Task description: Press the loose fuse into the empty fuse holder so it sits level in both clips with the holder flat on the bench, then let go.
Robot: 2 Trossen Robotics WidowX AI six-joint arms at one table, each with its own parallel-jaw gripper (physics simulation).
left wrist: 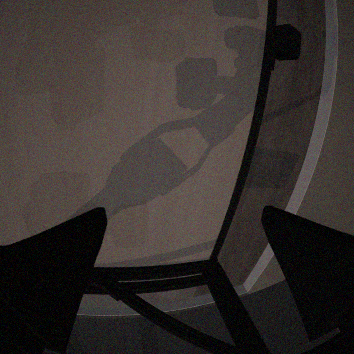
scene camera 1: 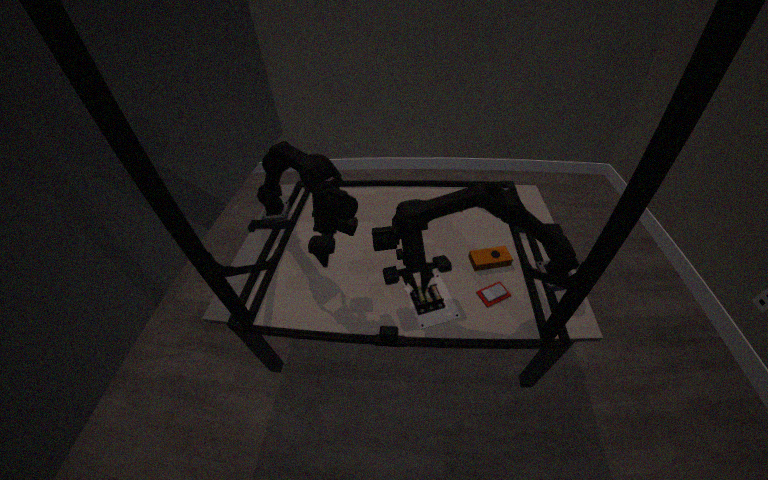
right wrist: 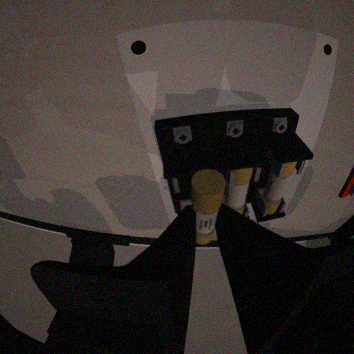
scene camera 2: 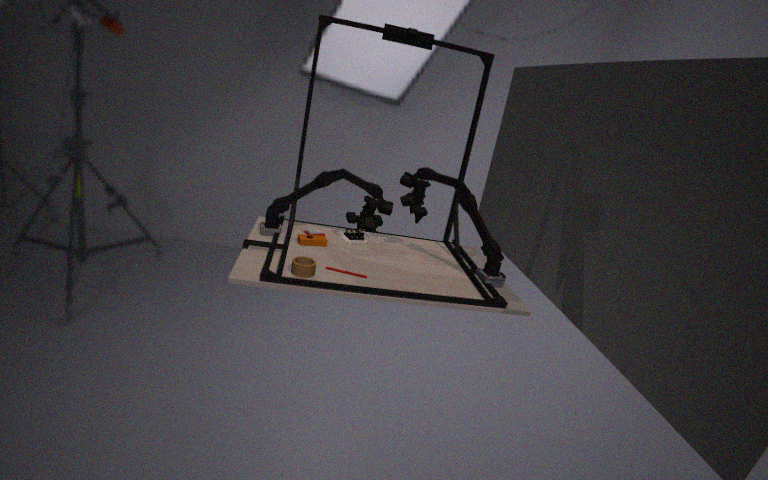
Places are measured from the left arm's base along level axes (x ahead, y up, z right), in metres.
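Pixels of known places: left gripper, between the fingertips: (left wrist: 186, 215) (scene camera 1: 327, 257) (scene camera 2: 413, 218); right gripper, between the fingertips: (scene camera 1: 420, 295) (right wrist: 203, 211) (scene camera 2: 358, 230); left arm's base, origin of its link: (scene camera 1: 275, 210) (scene camera 2: 490, 273); right arm's base, origin of its link: (scene camera 1: 556, 271) (scene camera 2: 271, 226).
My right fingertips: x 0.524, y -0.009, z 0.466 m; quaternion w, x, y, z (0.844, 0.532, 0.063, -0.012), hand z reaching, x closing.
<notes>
Ahead of a thing's pixels: the offset from my right fingertips to its middle.
The fuse holder {dx +0.032, dy -0.021, dz -0.009 m} (scene camera 1: 429, 307) (scene camera 2: 354, 234) (right wrist: 225, 145) is a black block on a white plate (scene camera 1: 440, 321) (right wrist: 225, 60) lying on the bench. In the right wrist view, two fuses {dx +0.021, dy -0.013, dz -0.004 m} (right wrist: 238, 191) {dx +0.049, dy -0.013, dz -0.009 m} (right wrist: 278, 187) sit in its middle and right bays. My right gripper (scene camera 1: 419, 284) (scene camera 2: 369, 229) (right wrist: 203, 211) is shut on the loose fuse {dx -0.001, dy +0.003, dz -0.003 m} (right wrist: 207, 192), white with brass caps, over the left bay. The fuse and fingers hide much of that bay, so contact with the clips cannot be told. My left gripper (scene camera 1: 324, 262) (scene camera 2: 417, 219) (left wrist: 186, 215) is open, raised above the bench and away from the holder.
An orange box {dx +0.257, dy -0.022, dz -0.135 m} (scene camera 1: 481, 260) (scene camera 2: 311, 241) and a red-and-grey flat item {dx +0.228, dy -0.032, dz -0.001 m} (scene camera 1: 493, 293) (right wrist: 348, 185) lie right of the holder in scene camera 1. A brown ring-shaped roll {dx +0.334, dy -0.014, dz -0.460 m} (scene camera 2: 303, 270) and a red stick {dx +0.152, dy -0.036, dz -0.442 m} (scene camera 2: 345, 272) lie near the closer edge in scene camera 2. Black frame bars edge the bench.
</notes>
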